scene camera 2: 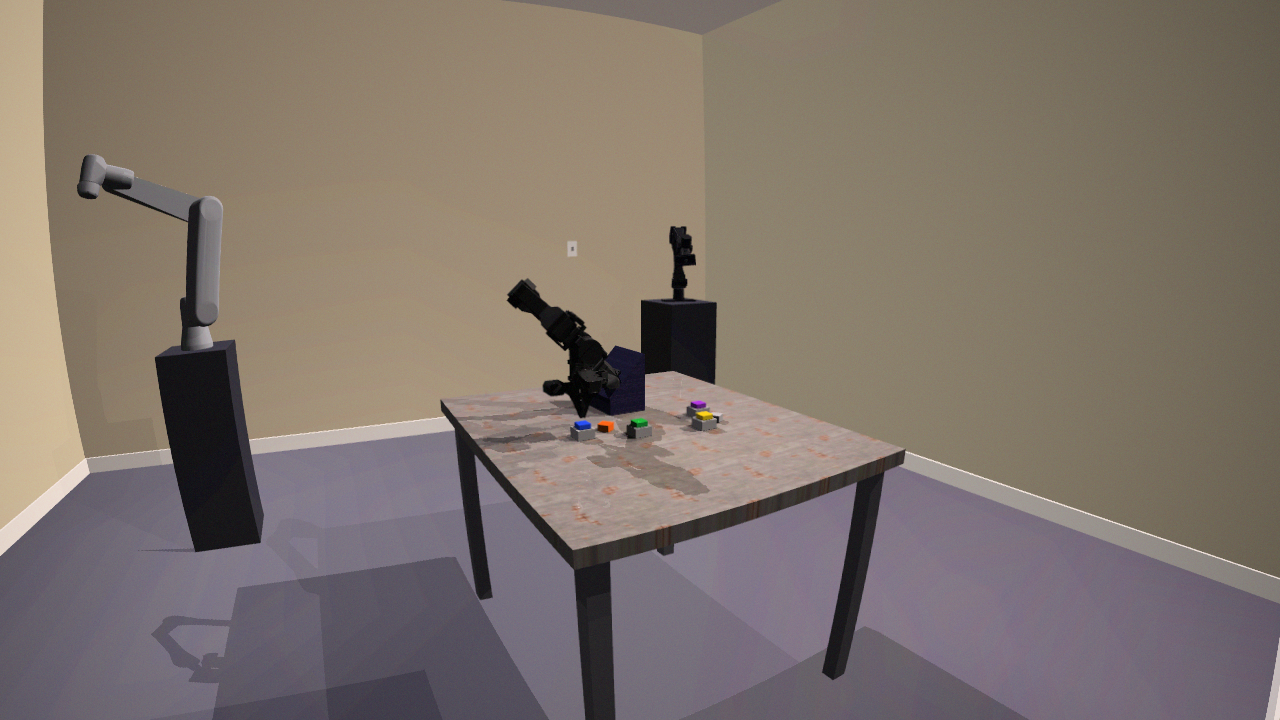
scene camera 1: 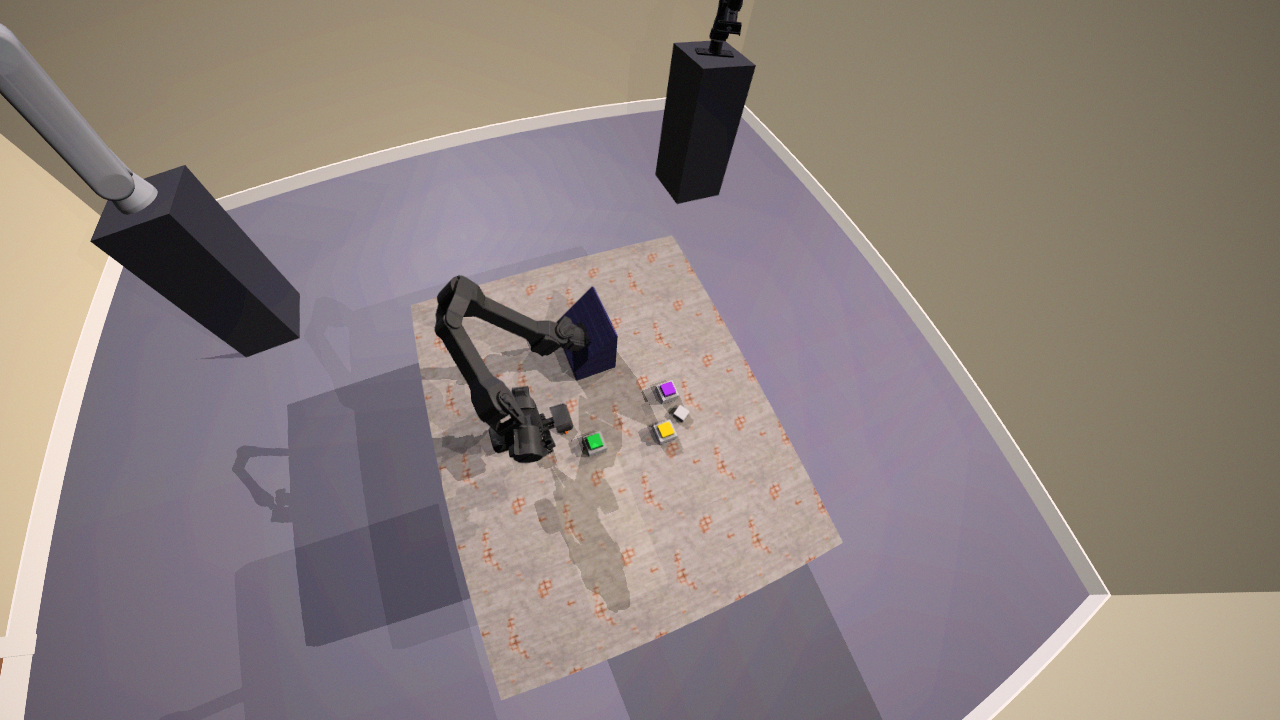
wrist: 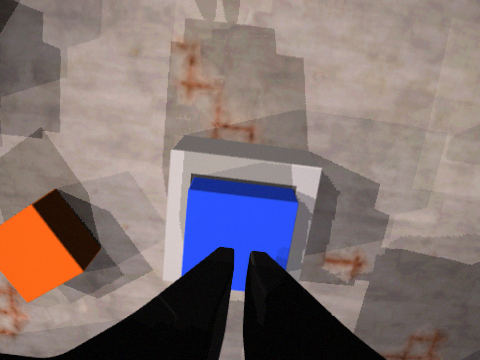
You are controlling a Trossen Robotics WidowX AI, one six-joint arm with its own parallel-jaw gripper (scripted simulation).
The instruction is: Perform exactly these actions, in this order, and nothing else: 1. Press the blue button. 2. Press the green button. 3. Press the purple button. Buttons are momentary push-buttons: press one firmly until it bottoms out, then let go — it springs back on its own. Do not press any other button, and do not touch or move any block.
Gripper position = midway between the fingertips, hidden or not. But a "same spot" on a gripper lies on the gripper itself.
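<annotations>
You'd see my gripper in the wrist view, in scene camera 2 and in scene camera 1 (pixel 535 439). And on my gripper, (scene camera 2: pixel 587 404) and (wrist: pixel 192 311) are the same spot.
</annotations>
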